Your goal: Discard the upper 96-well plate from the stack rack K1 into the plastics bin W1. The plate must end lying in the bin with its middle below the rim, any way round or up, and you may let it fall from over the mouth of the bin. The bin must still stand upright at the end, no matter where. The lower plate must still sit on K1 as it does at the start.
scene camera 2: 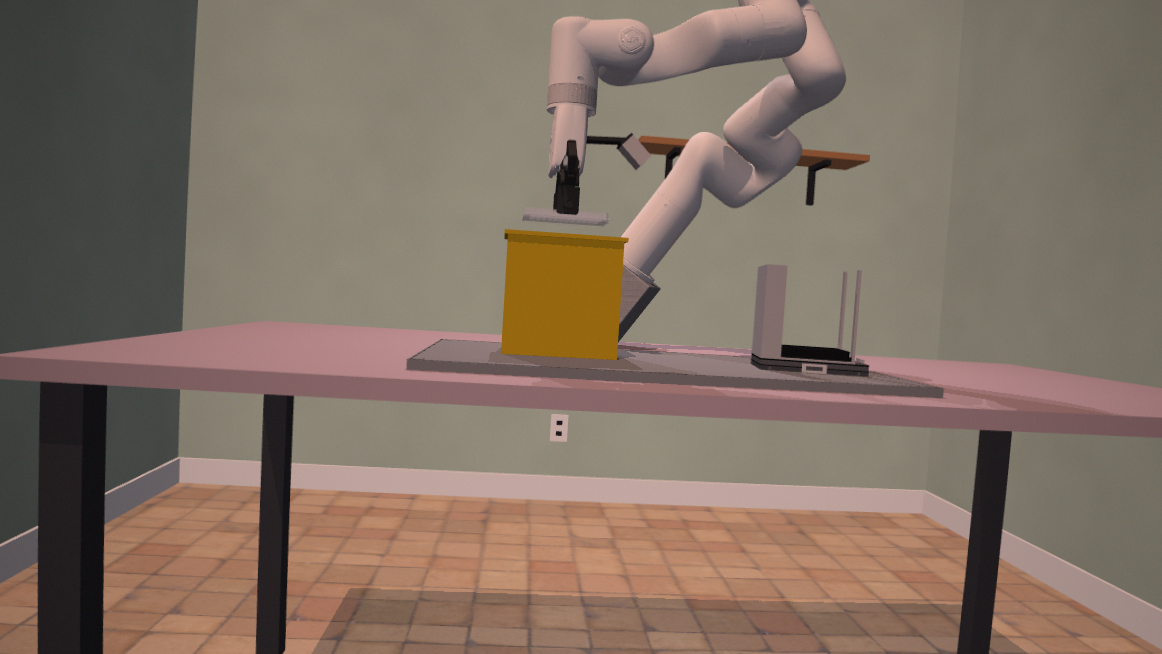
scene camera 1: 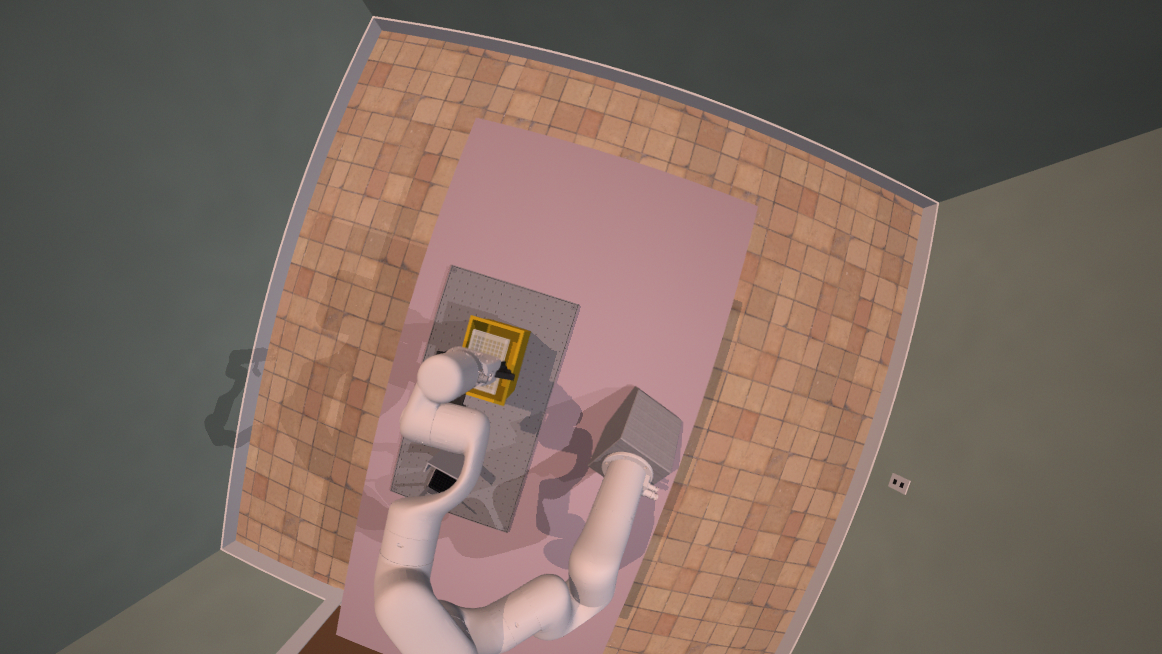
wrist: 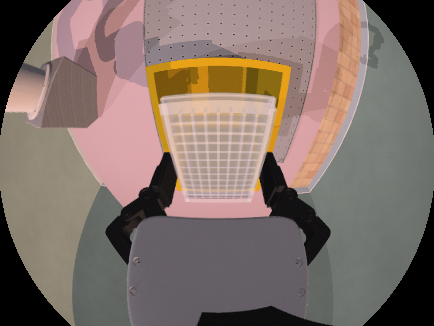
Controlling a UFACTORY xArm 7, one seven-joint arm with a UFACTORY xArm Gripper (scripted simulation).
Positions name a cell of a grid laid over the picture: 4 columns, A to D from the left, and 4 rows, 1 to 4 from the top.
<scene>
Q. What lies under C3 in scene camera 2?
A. A dark plate.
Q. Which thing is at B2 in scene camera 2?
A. A yellow plastics bin W1.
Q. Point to a yellow plastics bin W1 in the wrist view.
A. B1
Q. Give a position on a yellow plastics bin W1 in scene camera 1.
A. At B2
</scene>
